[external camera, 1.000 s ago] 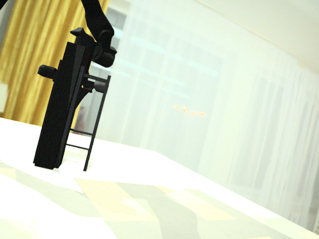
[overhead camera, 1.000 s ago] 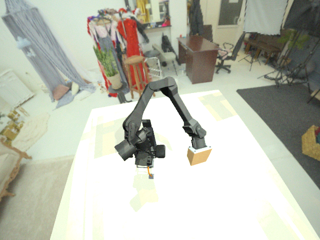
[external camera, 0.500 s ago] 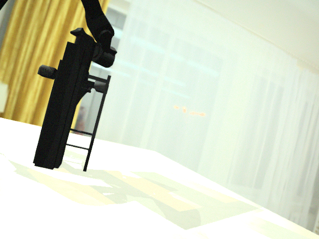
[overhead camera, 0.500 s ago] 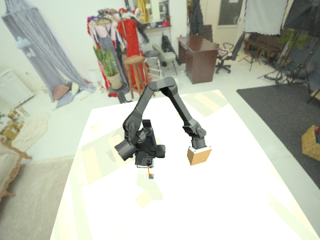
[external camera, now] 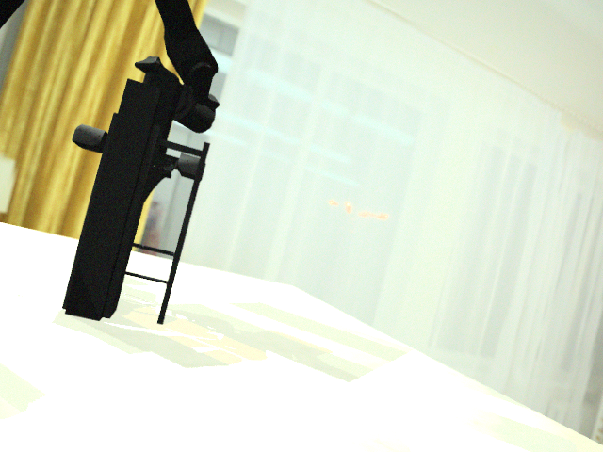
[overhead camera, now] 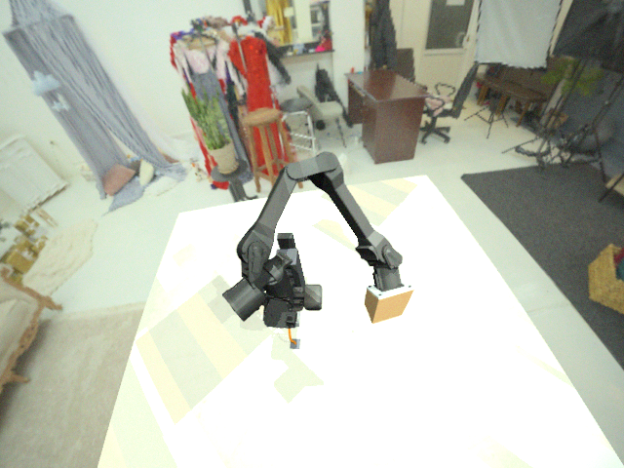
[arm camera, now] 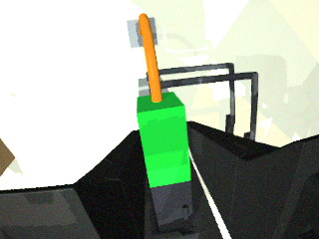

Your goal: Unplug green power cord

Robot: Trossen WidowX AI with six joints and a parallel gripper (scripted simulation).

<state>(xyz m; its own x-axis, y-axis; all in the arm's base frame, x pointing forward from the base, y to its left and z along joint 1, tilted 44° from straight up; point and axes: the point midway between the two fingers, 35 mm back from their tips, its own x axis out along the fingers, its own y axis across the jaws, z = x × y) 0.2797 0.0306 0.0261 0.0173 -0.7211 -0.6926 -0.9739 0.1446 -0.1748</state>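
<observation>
Right now my gripper tip is 30 mm to the left of the green plug.
</observation>
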